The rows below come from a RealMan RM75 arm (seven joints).
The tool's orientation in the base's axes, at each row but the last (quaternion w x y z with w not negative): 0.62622 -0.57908 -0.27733 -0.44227; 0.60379 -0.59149 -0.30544 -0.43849; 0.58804 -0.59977 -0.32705 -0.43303; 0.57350 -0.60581 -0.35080 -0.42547; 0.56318 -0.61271 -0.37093 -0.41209; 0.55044 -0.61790 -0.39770 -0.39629; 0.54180 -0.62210 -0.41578 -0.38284; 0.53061 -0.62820 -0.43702 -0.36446; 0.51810 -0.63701 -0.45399 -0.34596; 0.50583 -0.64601 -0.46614 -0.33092; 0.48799 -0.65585 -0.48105 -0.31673; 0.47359 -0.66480 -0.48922 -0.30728
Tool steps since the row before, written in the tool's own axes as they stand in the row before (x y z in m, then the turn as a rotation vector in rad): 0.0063 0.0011 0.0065 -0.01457 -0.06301 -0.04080; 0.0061 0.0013 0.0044 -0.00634 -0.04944 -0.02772; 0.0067 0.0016 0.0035 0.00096 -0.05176 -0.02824; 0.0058 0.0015 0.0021 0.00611 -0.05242 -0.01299; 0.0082 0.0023 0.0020 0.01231 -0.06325 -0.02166; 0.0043 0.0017 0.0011 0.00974 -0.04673 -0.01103; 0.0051 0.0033 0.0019 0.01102 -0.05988 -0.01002; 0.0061 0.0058 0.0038 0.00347 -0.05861 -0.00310; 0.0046 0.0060 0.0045 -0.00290 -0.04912 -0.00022; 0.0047 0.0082 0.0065 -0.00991 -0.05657 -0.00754; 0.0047 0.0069 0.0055 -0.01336 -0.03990 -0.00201; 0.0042 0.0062 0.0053 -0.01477 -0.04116 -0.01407
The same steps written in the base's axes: 0.0049 0.0048 0.0060 -0.06850 -0.03231 0.01056; 0.0044 0.0032 0.0053 -0.05092 -0.02199 0.01329; 0.0047 0.0025 0.0056 -0.05008 -0.02314 0.02084; 0.0039 0.0016 0.0048 -0.04694 -0.00825 0.02613; 0.0054 0.0017 0.0066 -0.05526 -0.01597 0.03624; 0.0032 0.0012 0.0033 -0.04033 -0.00681 0.02697; 0.0050 0.0022 0.0033 -0.05210 -0.00479 0.03272; 0.0076 0.0044 0.0030 -0.05361 0.00073 0.02413; 0.0071 0.0051 0.0011 -0.04702 0.00165 0.01440; 0.0090 0.0071 -0.0004 -0.05611 -0.00687 0.01264; 0.0078 0.0063 0.0001 -0.04190 -0.00377 0.00221; 0.0069 0.0060 -0.0003 -0.04289 -0.01540 0.00577
